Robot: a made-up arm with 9 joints. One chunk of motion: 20 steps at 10 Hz.
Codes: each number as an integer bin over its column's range. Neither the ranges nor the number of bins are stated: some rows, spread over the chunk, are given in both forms.
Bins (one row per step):
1: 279 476 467 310 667 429 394 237 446
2: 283 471 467 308 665 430 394 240 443
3: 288 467 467 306 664 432 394 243 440
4: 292 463 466 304 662 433 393 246 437
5: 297 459 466 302 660 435 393 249 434
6: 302 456 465 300 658 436 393 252 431
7: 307 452 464 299 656 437 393 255 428
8: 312 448 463 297 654 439 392 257 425
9: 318 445 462 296 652 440 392 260 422
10: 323 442 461 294 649 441 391 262 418
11: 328 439 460 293 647 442 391 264 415
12: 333 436 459 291 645 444 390 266 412
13: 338 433 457 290 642 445 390 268 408
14: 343 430 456 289 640 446 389 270 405
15: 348 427 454 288 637 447 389 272 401
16: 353 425 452 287 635 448 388 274 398
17: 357 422 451 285 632 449 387 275 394
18: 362 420 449 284 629 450 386 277 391
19: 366 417 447 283 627 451 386 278 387
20: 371 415 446 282 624 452 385 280 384
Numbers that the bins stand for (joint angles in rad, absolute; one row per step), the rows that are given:
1: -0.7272 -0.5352 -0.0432 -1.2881 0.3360 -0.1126 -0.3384 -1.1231 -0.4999
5: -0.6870 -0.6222 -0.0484 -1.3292 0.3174 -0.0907 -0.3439 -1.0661 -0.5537
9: -0.6402 -0.6938 -0.0691 -1.3600 0.2961 -0.0724 -0.3493 -1.0138 -0.6075
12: -0.6067 -0.7398 -0.0846 -1.3857 0.2774 -0.0578 -0.3602 -0.9852 -0.6524
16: -0.5620 -0.7961 -0.1208 -1.4062 0.2508 -0.0432 -0.3711 -0.9472 -0.7152
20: -0.5218 -0.8472 -0.1519 -1.4319 0.2215 -0.0285 -0.3874 -0.9187 -0.7780
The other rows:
2: -0.7183 -0.5608 -0.0432 -1.2984 0.3307 -0.1089 -0.3384 -1.1089 -0.5134
3: -0.7071 -0.5812 -0.0432 -1.3086 0.3280 -0.1016 -0.3384 -1.0946 -0.5268
4: -0.6982 -0.6017 -0.0484 -1.3189 0.3227 -0.0980 -0.3439 -1.0803 -0.5403
6: -0.6759 -0.6375 -0.0535 -1.3395 0.3120 -0.0870 -0.3439 -1.0518 -0.5672
7: -0.6647 -0.6580 -0.0587 -1.3446 0.3067 -0.0834 -0.3439 -1.0375 -0.5806
8: -0.6535 -0.6784 -0.0639 -1.3549 0.3014 -0.0760 -0.3493 -1.0280 -0.5941
10: -0.6290 -0.7091 -0.0742 -1.3703 0.2881 -0.0687 -0.3547 -1.0043 -0.6255
11: -0.6178 -0.7245 -0.0794 -1.3754 0.2827 -0.0651 -0.3547 -0.9947 -0.6389
13: -0.5955 -0.7552 -0.0949 -1.3908 0.2694 -0.0541 -0.3602 -0.9757 -0.6703
14: -0.5843 -0.7705 -0.1001 -1.3959 0.2641 -0.0505 -0.3656 -0.9662 -0.6838
15: -0.5732 -0.7858 -0.1105 -1.4011 0.2561 -0.0468 -0.3656 -0.9567 -0.7017
17: -0.5531 -0.8114 -0.1260 -1.4165 0.2428 -0.0395 -0.3765 -0.9424 -0.7331
18: -0.5419 -0.8217 -0.1363 -1.4216 0.2348 -0.0359 -0.3819 -0.9329 -0.7466
19: -0.5330 -0.8370 -0.1467 -1.4268 0.2295 -0.0322 -0.3819 -0.9282 -0.7645

